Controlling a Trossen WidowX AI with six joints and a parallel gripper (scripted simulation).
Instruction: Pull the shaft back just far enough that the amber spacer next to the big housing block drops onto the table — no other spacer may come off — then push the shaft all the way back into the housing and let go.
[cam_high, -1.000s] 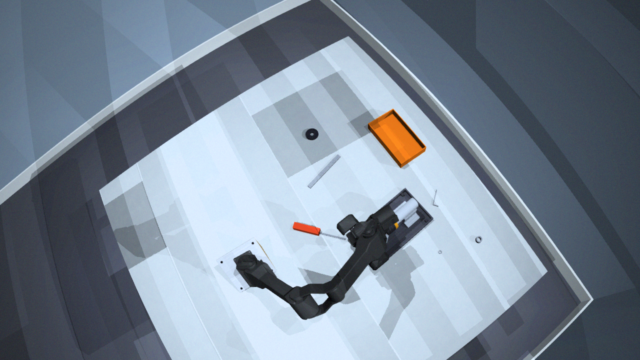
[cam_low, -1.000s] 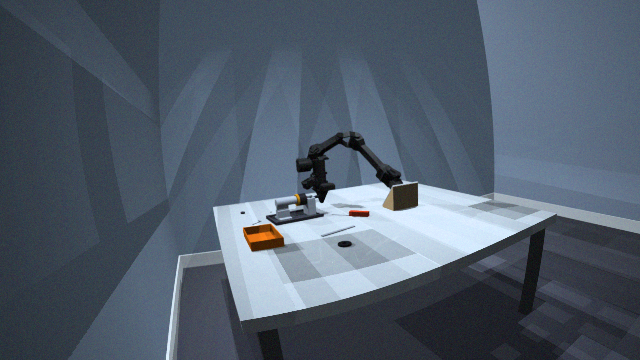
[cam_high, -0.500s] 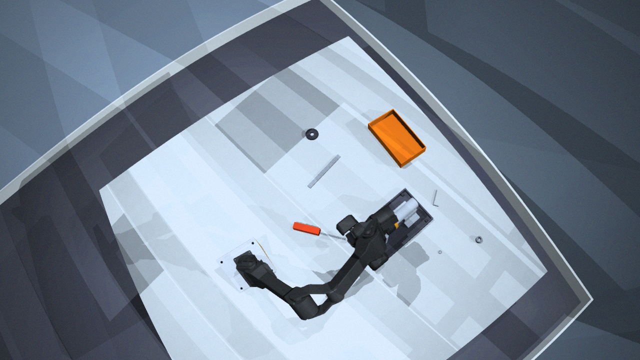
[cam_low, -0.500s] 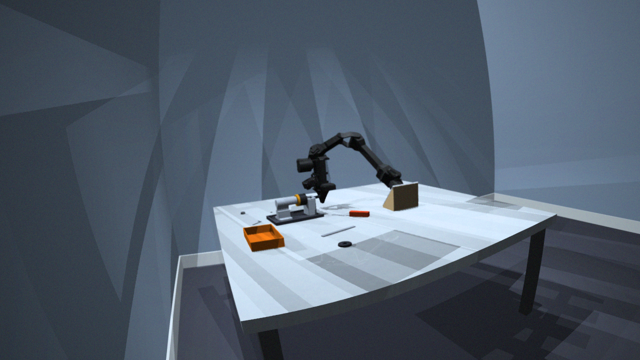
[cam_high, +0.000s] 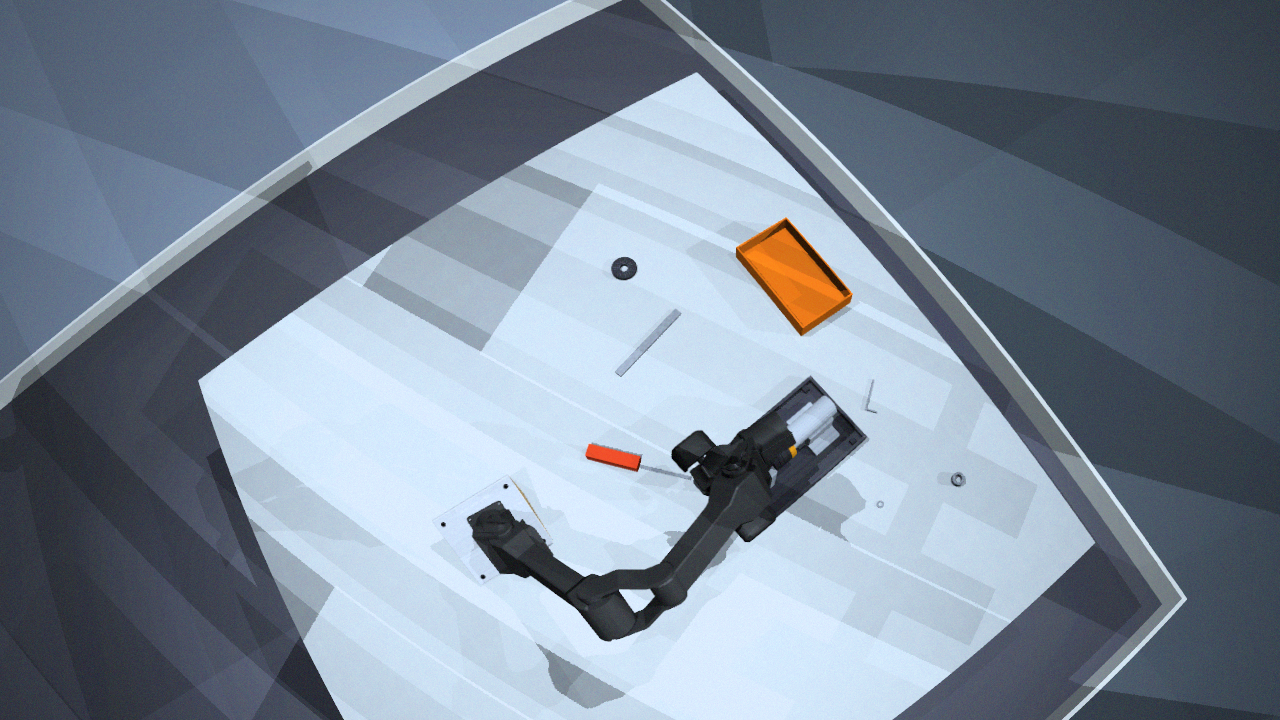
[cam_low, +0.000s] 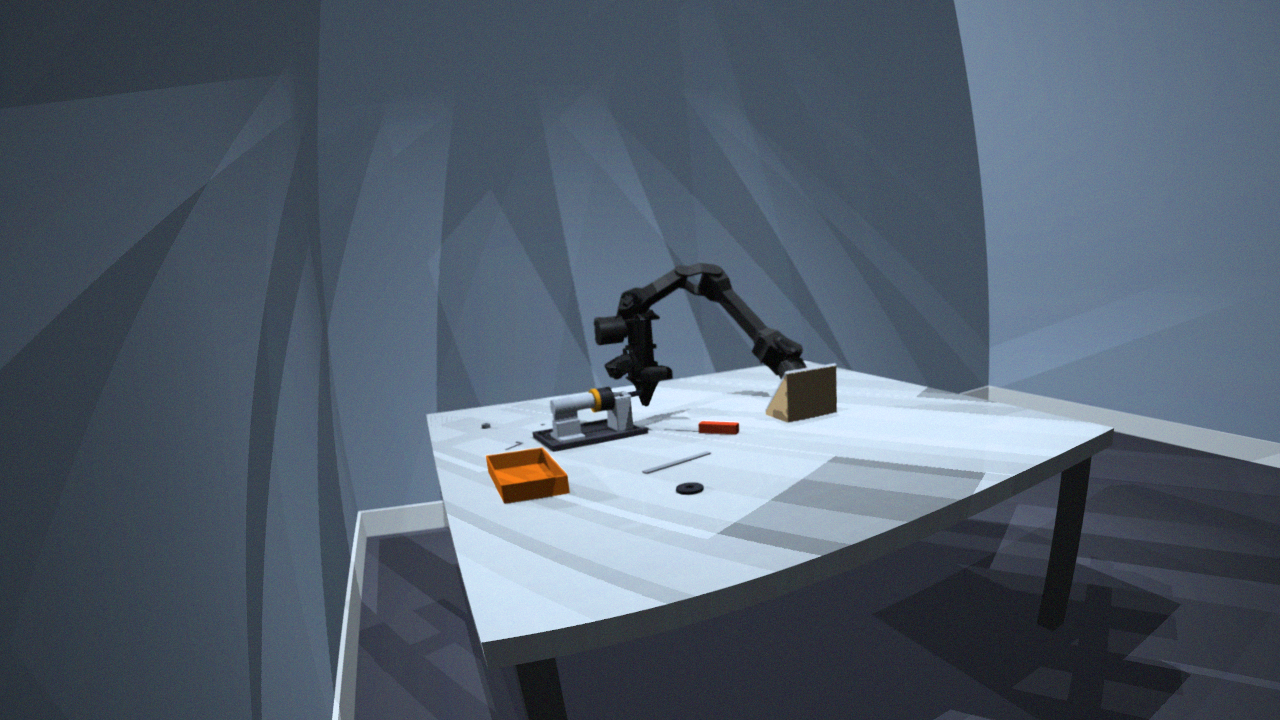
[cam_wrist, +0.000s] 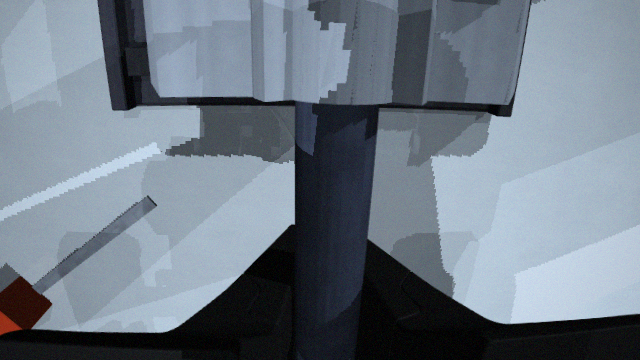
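My gripper tip is 80 mm short of the dark shaft, 10 mm to the right of it and 30 mm below it. Also, from my gripper tip: allen key 320 mm ahead, 10 mm to the left, 40 mm below; amber spacer 130 mm ahead, 20 mm to the left, 30 mm above; grey strip 50 mm ahead, 320 mm to the left, 40 mm below.
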